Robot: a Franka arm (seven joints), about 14 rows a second.
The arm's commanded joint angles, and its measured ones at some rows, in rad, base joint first. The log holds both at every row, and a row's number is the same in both.
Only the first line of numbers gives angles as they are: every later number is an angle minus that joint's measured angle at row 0.
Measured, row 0: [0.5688 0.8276 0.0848 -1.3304 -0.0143 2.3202 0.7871]
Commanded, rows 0 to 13: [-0.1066 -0.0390 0.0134 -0.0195 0.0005 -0.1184 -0.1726]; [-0.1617 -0.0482 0.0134 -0.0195 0.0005 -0.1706 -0.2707]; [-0.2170 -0.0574 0.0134 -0.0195 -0.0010 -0.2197 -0.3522]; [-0.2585 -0.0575 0.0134 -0.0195 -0.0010 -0.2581 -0.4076]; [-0.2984 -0.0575 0.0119 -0.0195 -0.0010 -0.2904 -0.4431]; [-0.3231 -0.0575 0.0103 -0.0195 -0.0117 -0.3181 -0.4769]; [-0.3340 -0.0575 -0.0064 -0.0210 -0.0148 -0.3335 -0.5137]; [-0.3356 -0.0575 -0.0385 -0.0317 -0.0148 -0.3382 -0.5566]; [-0.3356 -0.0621 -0.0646 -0.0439 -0.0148 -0.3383 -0.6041]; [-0.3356 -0.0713 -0.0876 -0.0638 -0.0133 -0.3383 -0.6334]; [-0.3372 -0.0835 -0.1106 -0.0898 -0.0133 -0.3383 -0.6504]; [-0.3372 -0.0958 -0.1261 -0.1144 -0.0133 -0.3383 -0.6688]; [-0.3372 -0.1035 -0.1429 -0.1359 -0.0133 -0.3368 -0.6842]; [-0.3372 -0.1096 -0.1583 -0.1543 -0.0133 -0.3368 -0.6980]
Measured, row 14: [-0.3444 -0.0478 -0.1325 -0.0699 -0.0013 -0.3328 -0.6649]
